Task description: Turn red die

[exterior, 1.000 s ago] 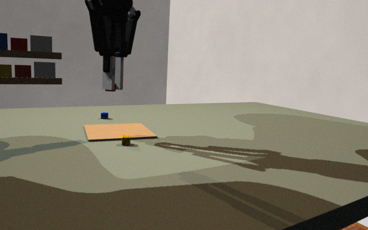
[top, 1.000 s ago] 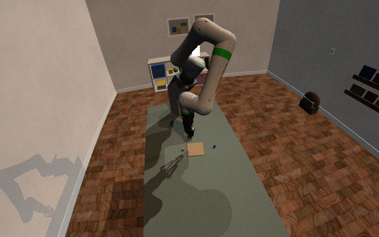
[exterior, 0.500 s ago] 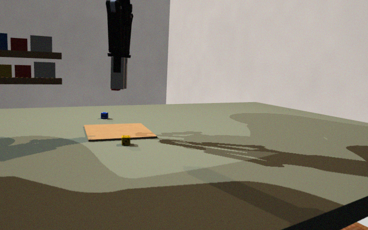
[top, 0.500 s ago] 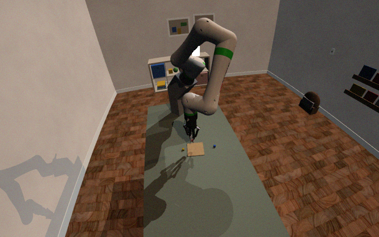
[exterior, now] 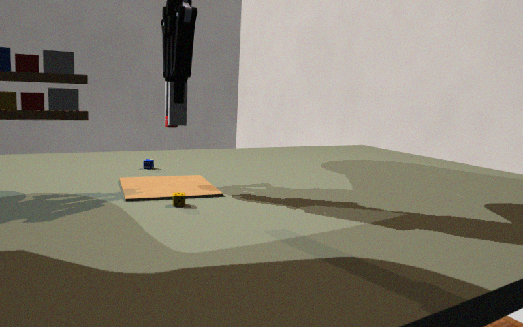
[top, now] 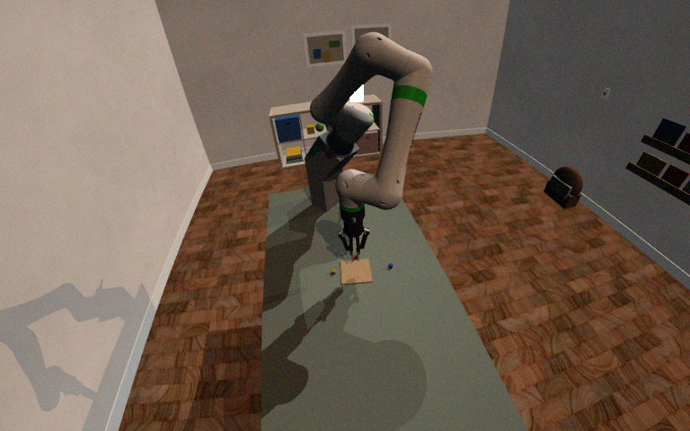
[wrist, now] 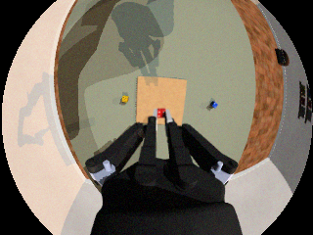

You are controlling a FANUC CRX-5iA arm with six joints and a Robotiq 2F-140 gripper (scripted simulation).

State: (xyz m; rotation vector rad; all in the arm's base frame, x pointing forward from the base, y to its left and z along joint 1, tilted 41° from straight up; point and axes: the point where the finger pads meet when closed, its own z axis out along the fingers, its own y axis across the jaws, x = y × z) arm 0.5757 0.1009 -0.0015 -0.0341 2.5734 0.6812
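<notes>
Right now the red die is 1 cm behind my hand and 3 cm below it. Round my hand: blue die (4 cm behind, 16 cm to the left, 12 cm below); then tan mat (1 cm behind, 13 cm below); then yellow die (11 cm to the right, 12 cm below).
</notes>
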